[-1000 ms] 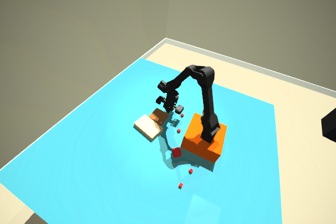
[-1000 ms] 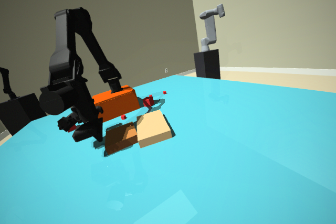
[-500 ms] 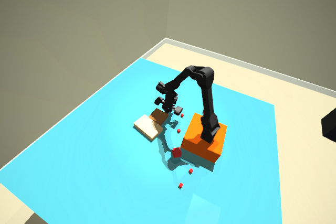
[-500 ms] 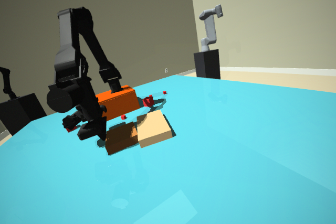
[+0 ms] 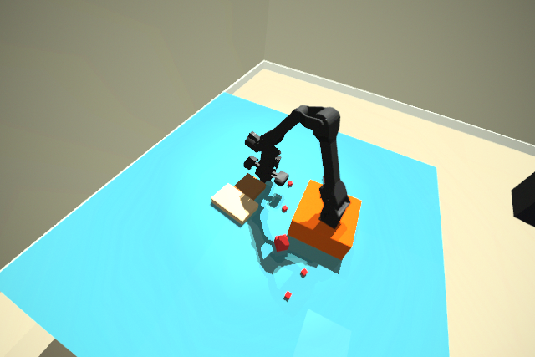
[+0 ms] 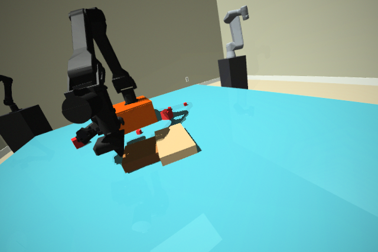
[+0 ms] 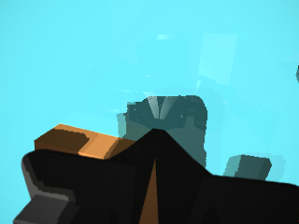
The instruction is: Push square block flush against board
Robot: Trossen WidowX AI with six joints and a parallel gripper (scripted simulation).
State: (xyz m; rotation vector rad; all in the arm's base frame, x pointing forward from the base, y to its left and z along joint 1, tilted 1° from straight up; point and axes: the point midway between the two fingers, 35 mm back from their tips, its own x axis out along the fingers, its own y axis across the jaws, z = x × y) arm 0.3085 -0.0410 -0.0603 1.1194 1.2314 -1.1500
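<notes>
The square block is 30 mm ahead of my gripper tip, 60 mm to the left of it and 10 mm above it. Round my gripper tip: tan board (30 mm ahead, 160 mm to the left, 10 mm above).
</notes>
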